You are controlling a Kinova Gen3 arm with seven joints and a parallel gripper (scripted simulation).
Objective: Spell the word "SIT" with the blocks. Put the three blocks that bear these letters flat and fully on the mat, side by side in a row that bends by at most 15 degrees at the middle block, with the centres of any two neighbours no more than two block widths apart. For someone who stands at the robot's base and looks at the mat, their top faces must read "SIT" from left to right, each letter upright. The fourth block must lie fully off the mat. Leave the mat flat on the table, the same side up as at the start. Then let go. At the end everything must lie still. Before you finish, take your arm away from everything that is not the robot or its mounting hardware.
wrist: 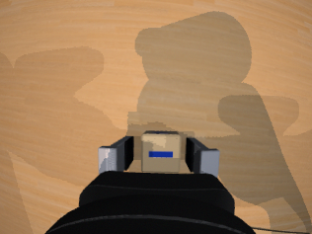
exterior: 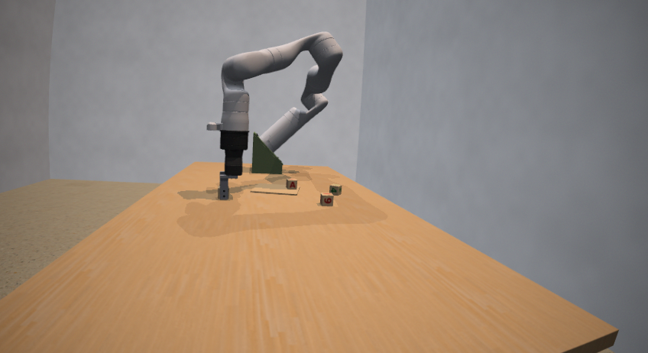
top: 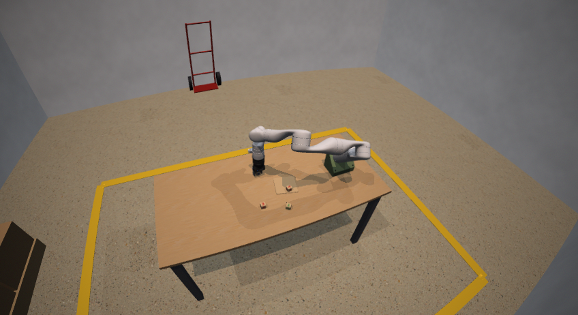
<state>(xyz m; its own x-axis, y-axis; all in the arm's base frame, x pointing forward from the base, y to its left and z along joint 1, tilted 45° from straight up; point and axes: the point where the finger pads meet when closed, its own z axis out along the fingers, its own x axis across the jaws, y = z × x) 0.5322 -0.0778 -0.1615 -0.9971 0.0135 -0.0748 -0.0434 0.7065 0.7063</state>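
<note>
Right now my hand is right at the blue-marked block. Round my hand: green-marked block (6 cm behind, 34 cm to the left); tan mat (13 cm behind, 16 cm to the left, 2 cm below); E block (7 cm ahead, 27 cm to the left).
</note>
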